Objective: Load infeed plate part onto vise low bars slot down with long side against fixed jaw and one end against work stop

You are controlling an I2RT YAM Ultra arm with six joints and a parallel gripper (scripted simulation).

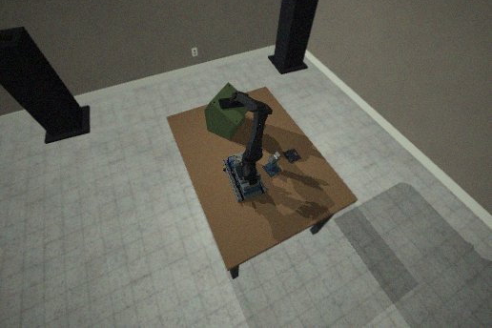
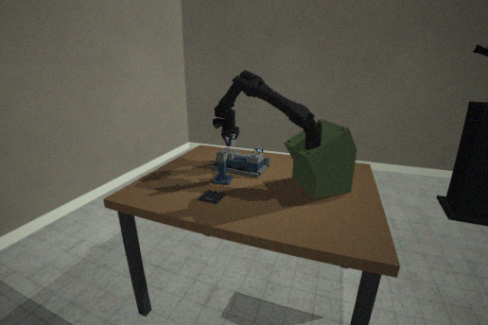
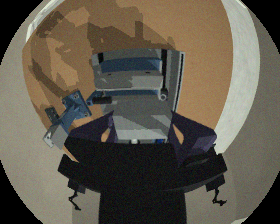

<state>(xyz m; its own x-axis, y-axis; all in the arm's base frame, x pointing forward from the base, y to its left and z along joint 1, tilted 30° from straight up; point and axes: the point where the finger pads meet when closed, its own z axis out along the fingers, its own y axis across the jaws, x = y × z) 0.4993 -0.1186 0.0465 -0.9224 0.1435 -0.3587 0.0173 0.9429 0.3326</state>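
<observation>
The part lies right at my hand. Also, from my hand: vise (7 cm behind, 2 cm to the left, 9 cm below); then infeed plate (11 cm behind, 39 cm to the left, 13 cm below).
</observation>
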